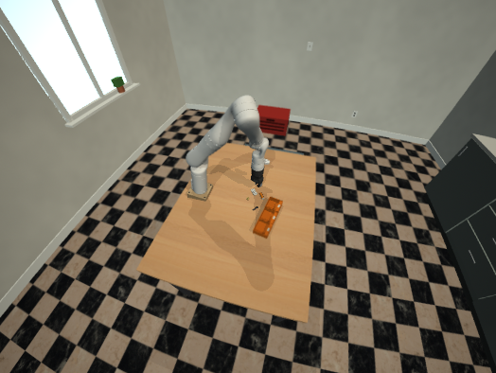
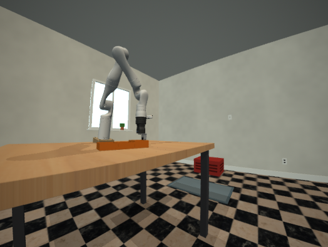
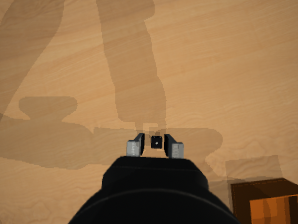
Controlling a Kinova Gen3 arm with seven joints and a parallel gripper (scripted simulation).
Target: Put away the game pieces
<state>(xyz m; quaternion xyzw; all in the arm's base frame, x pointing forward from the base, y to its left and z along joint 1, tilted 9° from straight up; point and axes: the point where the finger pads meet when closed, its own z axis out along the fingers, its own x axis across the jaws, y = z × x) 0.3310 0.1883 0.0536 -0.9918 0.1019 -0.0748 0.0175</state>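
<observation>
My hand is 2 cm above the black die. Also, from my hand: orange battery 8 cm to the right, 5 cm ahead, 2 cm below; brass nut 13 cm to the right, 3 cm below, 3 cm behind; white domino 6 cm to the right, 3 cm below, 1 cm behind.
</observation>
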